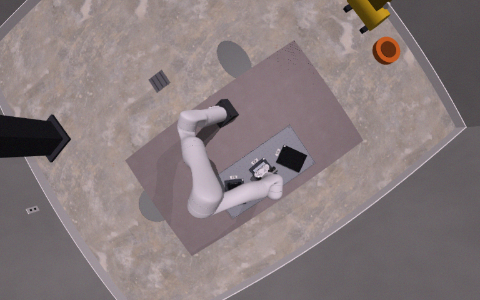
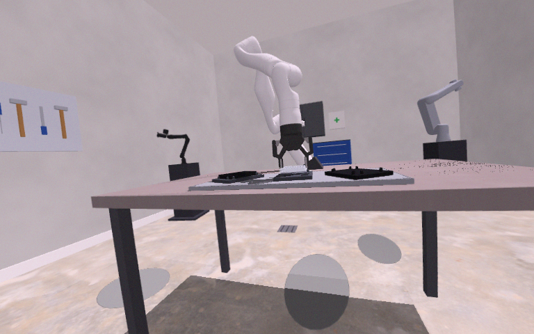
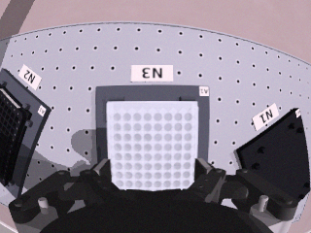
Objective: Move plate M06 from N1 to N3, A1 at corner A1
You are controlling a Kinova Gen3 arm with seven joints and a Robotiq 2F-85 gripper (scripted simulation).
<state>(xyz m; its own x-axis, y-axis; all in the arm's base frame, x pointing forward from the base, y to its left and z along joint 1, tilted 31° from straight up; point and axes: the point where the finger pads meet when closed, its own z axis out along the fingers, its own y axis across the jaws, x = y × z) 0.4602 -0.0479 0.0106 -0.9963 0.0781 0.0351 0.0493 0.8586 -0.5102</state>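
The landing nest N3 lies 3 cm below my hand. Round my hand: black nest N1 (19 cm to the left, 5 cm ahead, 3 cm below); then N3 label (10 cm behind, 4 cm below); then white well plate M06 (1 cm below).
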